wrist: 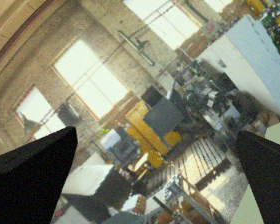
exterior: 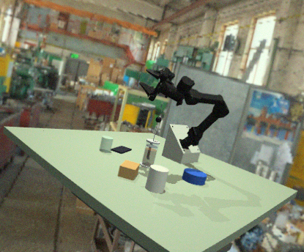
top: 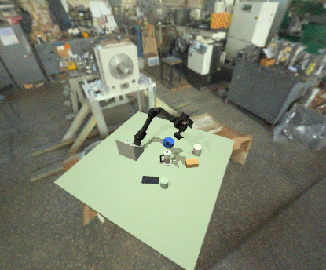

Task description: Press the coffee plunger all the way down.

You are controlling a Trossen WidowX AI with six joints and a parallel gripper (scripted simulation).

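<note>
Right now my gripper tip is 320 mm above the coffee press, 180 mm past it and 10 mm to the left of it. From my gripper tip the other things lie so: blue disc 420 mm below, 300 mm behind, 220 mm to the left; orange block 420 mm below, 100 mm to the left, 40 mm ahead.
</note>
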